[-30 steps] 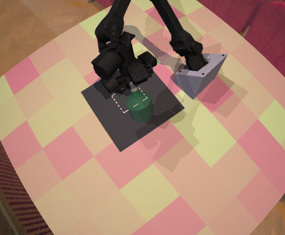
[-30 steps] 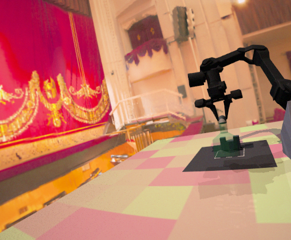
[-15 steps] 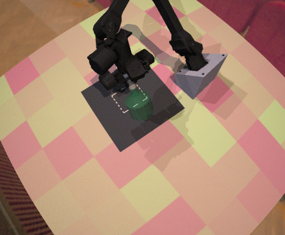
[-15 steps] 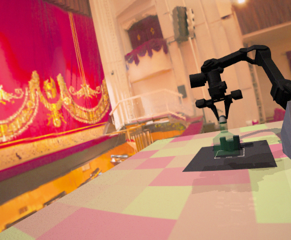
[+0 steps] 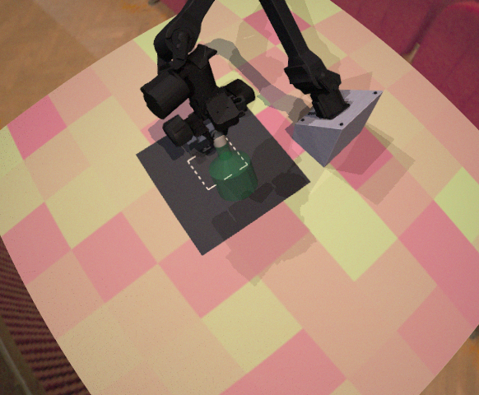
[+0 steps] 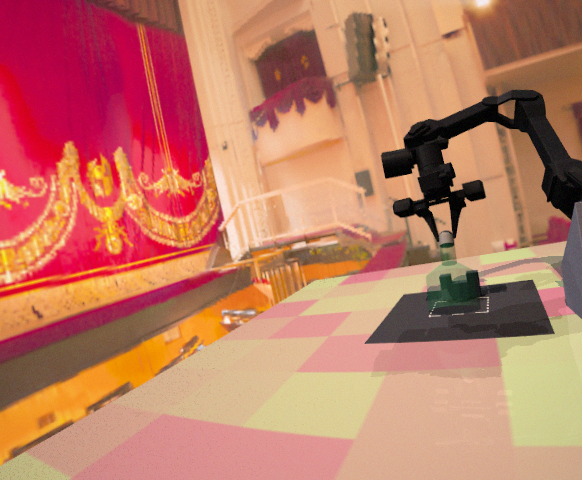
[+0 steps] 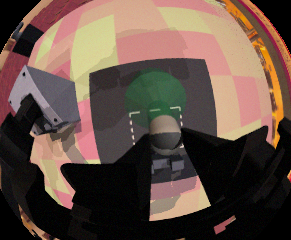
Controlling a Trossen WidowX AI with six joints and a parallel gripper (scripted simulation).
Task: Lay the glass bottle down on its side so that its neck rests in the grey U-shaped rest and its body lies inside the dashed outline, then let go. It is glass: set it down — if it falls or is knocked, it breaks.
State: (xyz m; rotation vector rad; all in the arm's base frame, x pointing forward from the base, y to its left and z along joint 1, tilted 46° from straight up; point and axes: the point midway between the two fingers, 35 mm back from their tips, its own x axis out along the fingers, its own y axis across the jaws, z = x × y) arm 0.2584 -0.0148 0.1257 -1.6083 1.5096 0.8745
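My gripper tip is now 40 mm above the green glass bottle and 20 mm to the right of it. Also, from my gripper tip: dark mat (150 mm below).
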